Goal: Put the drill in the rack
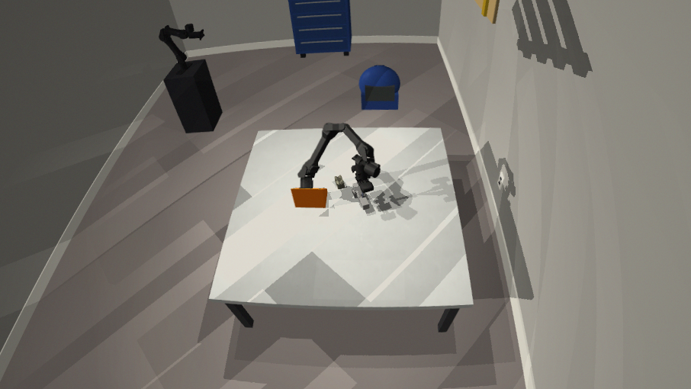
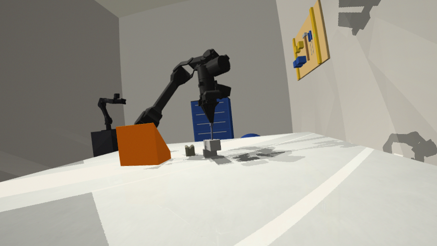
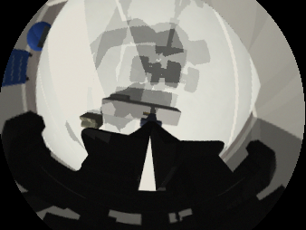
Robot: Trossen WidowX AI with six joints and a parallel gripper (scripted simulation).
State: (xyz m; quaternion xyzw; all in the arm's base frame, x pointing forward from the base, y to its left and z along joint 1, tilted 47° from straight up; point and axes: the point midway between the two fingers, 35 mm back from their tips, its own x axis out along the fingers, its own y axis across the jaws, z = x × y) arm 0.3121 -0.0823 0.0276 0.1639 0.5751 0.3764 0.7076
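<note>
My gripper tip is now 3 cm above the blue drill. The rest, counted from my gripper tip: rack: 14 cm behind, 16 cm to the left, 12 cm below.
</note>
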